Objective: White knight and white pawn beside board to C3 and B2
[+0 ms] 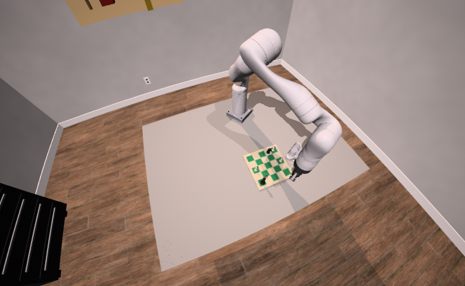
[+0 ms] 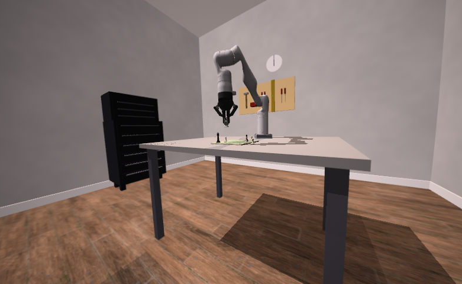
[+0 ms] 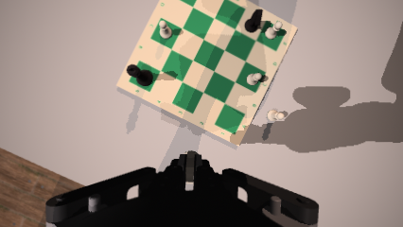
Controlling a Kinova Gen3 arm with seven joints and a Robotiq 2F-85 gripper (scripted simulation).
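Right now my hand is 14 cm past the cream chessboard, 13 cm above it and 2 cm to the left of it. Also, from my hand: tall cream piece: 2 cm below.
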